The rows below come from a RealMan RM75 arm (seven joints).
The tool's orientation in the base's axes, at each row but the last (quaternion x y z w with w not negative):
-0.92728 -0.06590 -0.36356 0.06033
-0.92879 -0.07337 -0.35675 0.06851
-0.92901 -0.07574 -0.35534 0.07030
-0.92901 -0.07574 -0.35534 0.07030
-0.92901 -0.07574 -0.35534 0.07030
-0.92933 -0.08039 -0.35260 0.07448
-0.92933 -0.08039 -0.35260 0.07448
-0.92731 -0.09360 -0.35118 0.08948
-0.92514 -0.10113 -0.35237 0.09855
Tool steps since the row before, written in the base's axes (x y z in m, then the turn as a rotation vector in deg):
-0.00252 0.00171 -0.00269 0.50 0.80 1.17
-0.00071 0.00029 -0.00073 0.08 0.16 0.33
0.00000 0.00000 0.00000 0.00 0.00 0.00
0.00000 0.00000 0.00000 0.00 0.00 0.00
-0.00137 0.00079 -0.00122 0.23 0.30 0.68
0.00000 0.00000 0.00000 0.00 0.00 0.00
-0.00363 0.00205 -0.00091 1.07 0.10 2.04
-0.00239 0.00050 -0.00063 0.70 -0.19 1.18
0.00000 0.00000 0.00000 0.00 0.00 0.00
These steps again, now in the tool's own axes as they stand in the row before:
-0.00353 -0.00193 0.00055 1.22 -0.78 -0.39
-0.00099 -0.00036 0.00013 0.29 -0.17 -0.16
0.00000 0.00000 0.00000 0.00 0.00 0.00
0.00000 0.00000 0.00000 0.00 0.00 0.00
-0.00176 -0.00094 0.00016 0.65 -0.30 -0.30
0.00000 0.00000 0.00000 0.00 0.00 0.00
-0.00309 -0.00266 -0.00126 2.16 -0.05 -0.80
-0.00212 -0.00099 -0.00094 1.28 0.23 -0.47
0.00000 0.00000 0.00000 0.00 0.00 0.00

